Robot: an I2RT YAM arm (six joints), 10 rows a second.
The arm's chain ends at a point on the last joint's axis. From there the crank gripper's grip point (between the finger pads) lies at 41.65 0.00 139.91 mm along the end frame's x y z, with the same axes.
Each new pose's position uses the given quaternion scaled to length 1; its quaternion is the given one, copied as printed.
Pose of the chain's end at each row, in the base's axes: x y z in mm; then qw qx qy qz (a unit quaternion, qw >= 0):
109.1 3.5 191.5 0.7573 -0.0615 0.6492 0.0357
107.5 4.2 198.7 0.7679 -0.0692 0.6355 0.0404
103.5 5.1 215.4 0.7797 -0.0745 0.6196 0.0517
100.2 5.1 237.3 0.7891 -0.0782 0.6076 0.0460
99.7 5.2 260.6 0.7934 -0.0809 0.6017 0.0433
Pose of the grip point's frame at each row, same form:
252.5 21.9 171.3 0.7573 -0.0615 0.6492 0.0357
251.1 25.2 183.4 0.7679 -0.0692 0.6355 0.0404
247.0 29.8 205.8 0.7797 -0.0745 0.6196 0.0517
244.1 29.3 232.0 0.7891 -0.0782 0.6076 0.0460
243.6 29.3 257.3 0.7934 -0.0809 0.6017 0.0433

